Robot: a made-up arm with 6 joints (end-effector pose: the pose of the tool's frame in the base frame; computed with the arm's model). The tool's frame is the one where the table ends. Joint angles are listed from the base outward.
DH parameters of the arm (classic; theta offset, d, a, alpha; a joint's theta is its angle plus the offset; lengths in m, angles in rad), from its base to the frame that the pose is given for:
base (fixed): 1.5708 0.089 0 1.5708
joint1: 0.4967 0 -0.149 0
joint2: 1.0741 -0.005 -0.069 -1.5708
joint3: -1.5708 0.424 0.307 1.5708
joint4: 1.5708 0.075 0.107 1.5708
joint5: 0 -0.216 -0.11 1.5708
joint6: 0.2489 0 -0.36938 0
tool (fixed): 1.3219 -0.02 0 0
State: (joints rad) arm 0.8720 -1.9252 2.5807 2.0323 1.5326 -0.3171
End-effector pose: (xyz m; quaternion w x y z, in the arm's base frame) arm -0.4989 -0.3433 0.0206 0.0150 0.8754 -0.2298 0.4251
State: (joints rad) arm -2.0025 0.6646 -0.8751 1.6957 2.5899 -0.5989
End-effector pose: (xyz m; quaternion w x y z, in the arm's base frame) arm 0.0294 0.0953 0.5451 0.6423 0.3062 -0.6745 -0.1970
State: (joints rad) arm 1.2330 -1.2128 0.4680 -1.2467 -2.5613 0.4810
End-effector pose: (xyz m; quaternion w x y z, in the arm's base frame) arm 0.6316 -0.9776 -0.1276 0.1070 -0.9140 -0.3913 0.0016
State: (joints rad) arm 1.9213 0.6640 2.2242 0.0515 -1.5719 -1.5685
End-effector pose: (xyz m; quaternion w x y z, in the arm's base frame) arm -0.0539 0.3481 -0.6868 0.2832 0.1485 -0.4816 0.8160
